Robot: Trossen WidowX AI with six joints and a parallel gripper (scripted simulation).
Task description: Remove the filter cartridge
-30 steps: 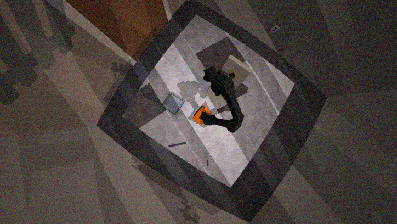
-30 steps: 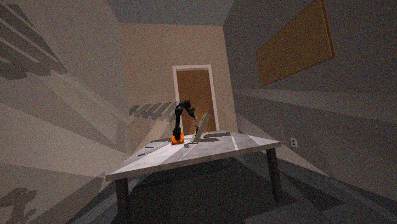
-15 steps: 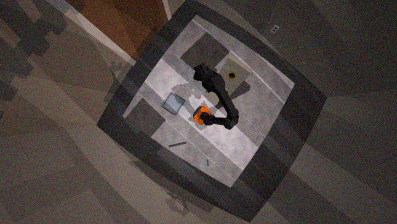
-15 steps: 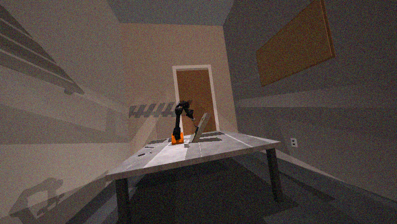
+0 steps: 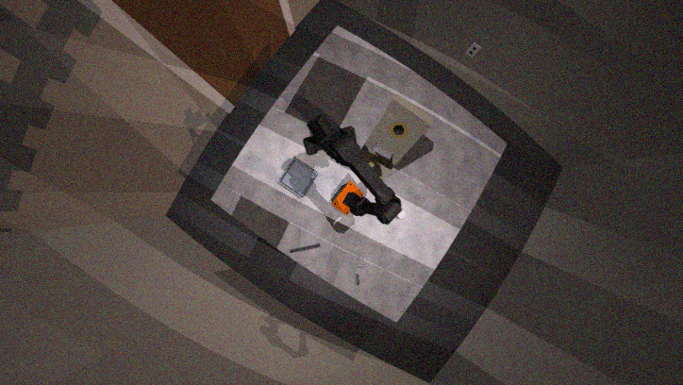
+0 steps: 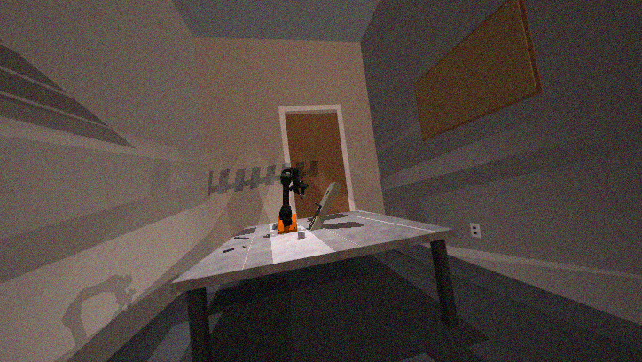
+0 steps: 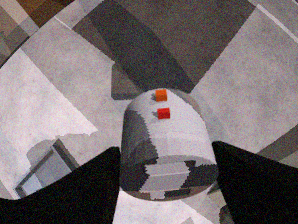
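The grey square tray lies 21 cm behind my gripper tip, 8 cm to the left of it and 26 cm below it. Also, from my gripper tip: service panel: 14 cm ahead, 24 cm to the right, 9 cm below; round filter cartridge: right at my gripper tip.
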